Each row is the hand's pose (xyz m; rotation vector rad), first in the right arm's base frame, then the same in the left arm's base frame.
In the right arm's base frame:
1: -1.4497 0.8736 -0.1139 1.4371 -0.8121 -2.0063
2: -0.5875 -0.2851 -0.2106 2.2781 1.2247 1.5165
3: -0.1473 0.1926 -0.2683 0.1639 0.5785 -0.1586
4: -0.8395 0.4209 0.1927 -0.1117 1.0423 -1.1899
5: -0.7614 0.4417 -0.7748 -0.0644 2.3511 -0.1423
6: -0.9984 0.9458 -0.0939 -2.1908 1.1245 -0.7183
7: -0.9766 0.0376 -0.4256 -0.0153 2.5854 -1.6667
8: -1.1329 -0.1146 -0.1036 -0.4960 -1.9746 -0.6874
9: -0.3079 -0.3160 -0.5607 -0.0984 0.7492 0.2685
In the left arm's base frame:
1: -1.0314 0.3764 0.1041 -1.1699 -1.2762 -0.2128
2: 0.3860 0.2333 0.3606 0.6878 1.2925 -1.5771
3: 0.2254 -0.3881 0.2448 -2.5753 1.2779 -0.8936
4: -0.2829 0.1769 -0.1628 2.4749 0.1904 1.2967
5: -0.3830 -0.1291 0.7531 0.9145 -0.6548 2.0089
6: -0.8409 -0.0285 0.0087 1.0177 0.0853 0.0273
7: -0.1219 0.3384 0.5415 0.7254 0.8604 2.0301
8: -0.0401 0.6221 0.2883 -1.5480 -0.3474 2.0458
9: 0.5194 -0.0654 0.6683 2.2164 -1.7885 0.8215

